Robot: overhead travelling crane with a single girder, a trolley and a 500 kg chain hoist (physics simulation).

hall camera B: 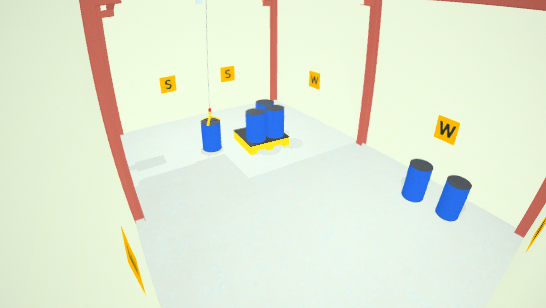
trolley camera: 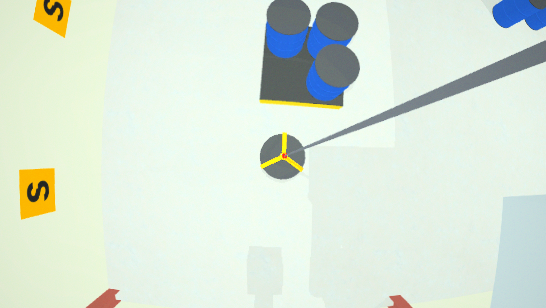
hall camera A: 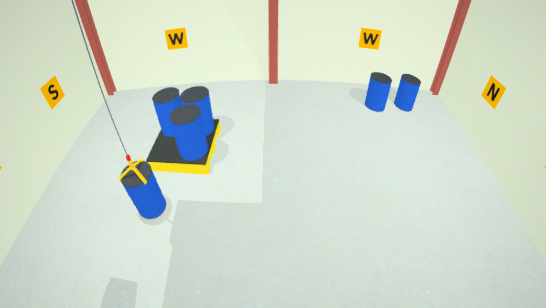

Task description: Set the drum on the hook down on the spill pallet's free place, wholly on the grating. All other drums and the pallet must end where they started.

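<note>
The blue drum (hall camera A: 146,197) (hall camera B: 211,137) (trolley camera: 272,147) hangs upright under the hook, with its base at or just above the floor; a gap is too small to tell. My yellow three-armed gripper (hall camera A: 133,169) (hall camera B: 210,120) (trolley camera: 284,156) is shut on its rim. The spill pallet (hall camera A: 177,167) (hall camera B: 280,143) (trolley camera: 280,85) has a dark grating and yellow sides. The drum is beside it, apart from its edge, below it in the trolley view. Three blue drums stand on the pallet: one (hall camera A: 191,142) (trolley camera: 337,65), another (hall camera A: 165,117) (trolley camera: 288,17) and a third (hall camera A: 206,110) (trolley camera: 336,21). The free place is the lower left corner in the trolley view.
Two more blue drums, one (hall camera A: 377,95) (hall camera B: 416,182) and another (hall camera A: 407,95) (hall camera B: 452,200), stand near the W wall. Red columns (hall camera A: 273,45) (hall camera B: 370,75) line the walls. The S wall (trolley camera: 60,115) is at the left in the trolley view.
</note>
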